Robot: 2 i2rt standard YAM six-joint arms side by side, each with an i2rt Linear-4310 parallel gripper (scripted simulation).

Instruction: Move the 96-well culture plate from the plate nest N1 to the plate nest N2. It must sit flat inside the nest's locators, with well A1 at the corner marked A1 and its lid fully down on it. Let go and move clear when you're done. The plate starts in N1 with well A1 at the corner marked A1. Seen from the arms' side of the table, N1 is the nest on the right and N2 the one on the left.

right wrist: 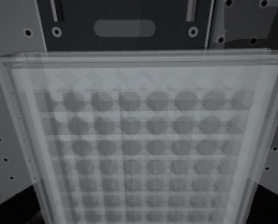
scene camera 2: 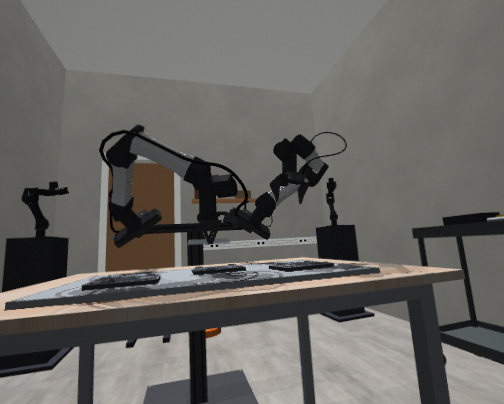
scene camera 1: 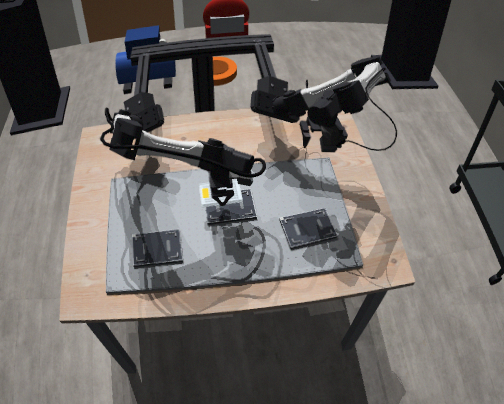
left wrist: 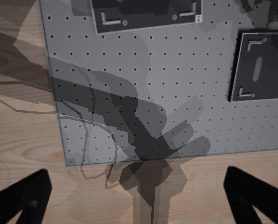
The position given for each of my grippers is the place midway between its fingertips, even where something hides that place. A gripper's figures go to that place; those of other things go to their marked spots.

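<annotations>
There's a nest N1 (scene camera 1: 156, 247) that sits 1.47 m from the lens, and my left gripper (scene camera 1: 318, 147) is 1.44 m from the lens.
</annotations>
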